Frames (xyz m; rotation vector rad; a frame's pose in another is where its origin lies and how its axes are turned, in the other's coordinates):
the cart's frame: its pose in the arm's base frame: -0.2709 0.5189 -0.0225 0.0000 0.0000 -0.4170
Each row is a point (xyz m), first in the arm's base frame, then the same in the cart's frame.
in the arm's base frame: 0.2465 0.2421 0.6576
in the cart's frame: 0.5852 -0.0435 0.6801
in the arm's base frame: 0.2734 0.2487 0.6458
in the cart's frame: 0.6071 -0.0266 0.6683
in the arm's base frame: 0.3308 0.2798 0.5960
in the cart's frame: 0.6470 0.0251 0.6185
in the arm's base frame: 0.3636 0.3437 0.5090
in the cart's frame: 0.6511 0.0968 0.5315
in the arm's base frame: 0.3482 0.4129 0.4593
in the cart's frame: 0.6090 0.1538 0.4818
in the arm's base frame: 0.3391 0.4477 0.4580
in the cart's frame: 0.5866 0.1820 0.4805
